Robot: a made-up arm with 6 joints.
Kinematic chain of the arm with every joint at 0, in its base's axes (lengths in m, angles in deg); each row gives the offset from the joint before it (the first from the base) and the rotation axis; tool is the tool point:
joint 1: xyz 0 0 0.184 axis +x
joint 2: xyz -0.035 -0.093 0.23 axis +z
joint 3: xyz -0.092 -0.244 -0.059 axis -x
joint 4: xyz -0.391 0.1 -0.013 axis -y
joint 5: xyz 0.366 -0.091 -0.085 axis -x
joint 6: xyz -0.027 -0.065 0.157 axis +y
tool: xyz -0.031 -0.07 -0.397
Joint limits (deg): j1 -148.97..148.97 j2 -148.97..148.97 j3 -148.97..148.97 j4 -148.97..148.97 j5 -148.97..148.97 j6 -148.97..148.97
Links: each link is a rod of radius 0.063 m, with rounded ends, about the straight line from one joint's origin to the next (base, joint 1, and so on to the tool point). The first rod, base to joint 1, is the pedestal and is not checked.
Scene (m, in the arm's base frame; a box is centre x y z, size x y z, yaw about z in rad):
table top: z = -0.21
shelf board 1: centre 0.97 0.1 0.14 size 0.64 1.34 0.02 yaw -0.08
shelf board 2: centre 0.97 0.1 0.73 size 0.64 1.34 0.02 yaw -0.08
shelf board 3: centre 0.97 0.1 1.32 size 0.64 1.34 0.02 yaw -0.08
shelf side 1: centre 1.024 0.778 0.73 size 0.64 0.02 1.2 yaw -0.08
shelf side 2: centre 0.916 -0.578 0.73 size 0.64 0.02 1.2 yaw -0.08
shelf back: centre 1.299 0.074 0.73 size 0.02 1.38 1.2 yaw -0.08
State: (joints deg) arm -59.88 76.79 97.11 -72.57 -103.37 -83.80
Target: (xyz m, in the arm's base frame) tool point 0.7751 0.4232 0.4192
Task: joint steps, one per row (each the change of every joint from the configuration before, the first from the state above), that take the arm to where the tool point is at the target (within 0.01 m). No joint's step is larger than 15 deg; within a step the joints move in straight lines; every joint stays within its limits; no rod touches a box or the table.
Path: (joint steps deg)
1: -0.24 -3.76 8.08 11.66 3.96 -9.91
2: -0.24 -3.76 8.08 11.66 3.97 -9.92
3: -0.25 -3.76 8.08 11.65 3.96 -9.91
4: -0.24 -3.76 8.08 11.66 3.97 -9.91
5: -2.81 10.78 -6.10 -3.66 -2.93 12.03
6: -2.81 10.77 -6.09 -3.66 -2.93 12.04
7: -2.80 10.78 -6.09 -3.66 -2.93 12.03

